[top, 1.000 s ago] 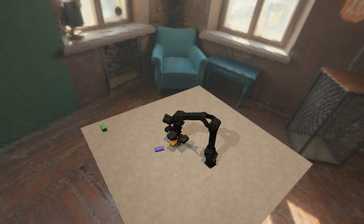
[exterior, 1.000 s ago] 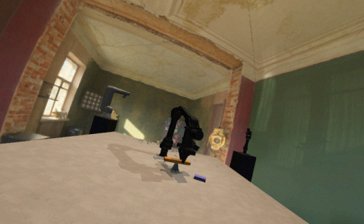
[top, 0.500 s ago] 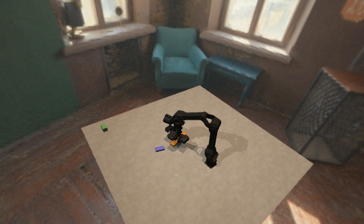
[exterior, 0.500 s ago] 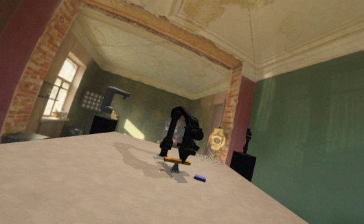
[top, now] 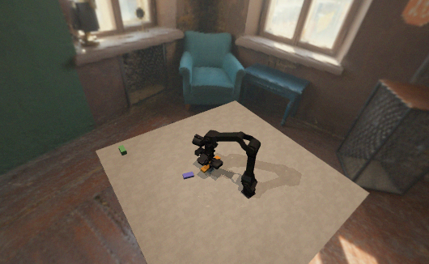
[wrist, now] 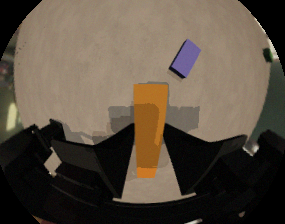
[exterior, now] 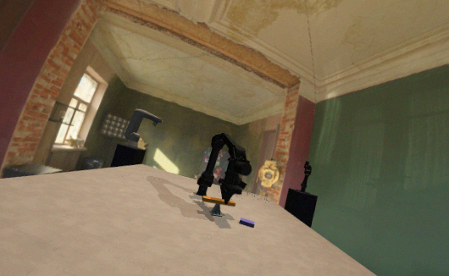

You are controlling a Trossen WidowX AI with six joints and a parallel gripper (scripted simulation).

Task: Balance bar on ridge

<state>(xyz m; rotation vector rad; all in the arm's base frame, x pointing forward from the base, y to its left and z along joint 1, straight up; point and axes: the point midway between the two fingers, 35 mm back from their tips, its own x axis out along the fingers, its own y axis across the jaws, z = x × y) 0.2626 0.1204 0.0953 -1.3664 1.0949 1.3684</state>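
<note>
Now: the orange bar 1 cm ahead of my gripper tip and 3 cm to the right of it. The rest, counted from my gripper tip: purple block (5 cm ahead, 12 cm to the left, 5 cm below); green block (48 cm ahead, 38 cm to the left, 4 cm below).
</note>
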